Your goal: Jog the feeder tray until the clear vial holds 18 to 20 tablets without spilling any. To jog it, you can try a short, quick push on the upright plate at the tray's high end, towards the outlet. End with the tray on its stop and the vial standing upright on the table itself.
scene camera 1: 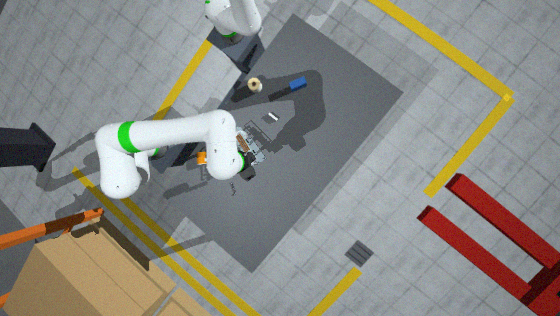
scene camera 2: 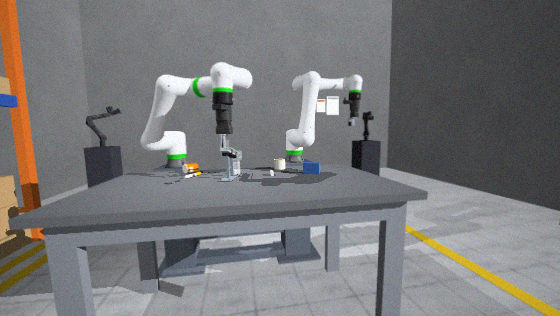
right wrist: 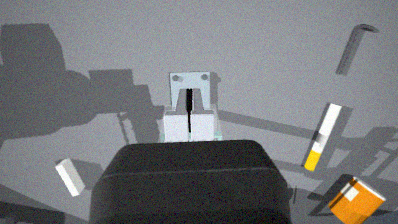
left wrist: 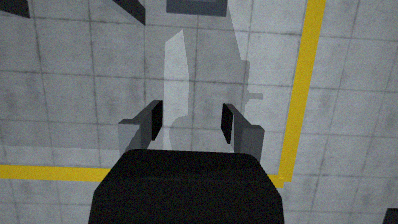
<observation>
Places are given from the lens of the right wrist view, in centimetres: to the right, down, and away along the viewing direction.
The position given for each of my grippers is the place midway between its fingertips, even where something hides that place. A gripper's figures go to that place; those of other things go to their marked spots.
my right gripper [right wrist: 190, 102]: -1, -1, 16
white-and-yellow marker [right wrist: 334, 109]: 22, 0, 33
</observation>
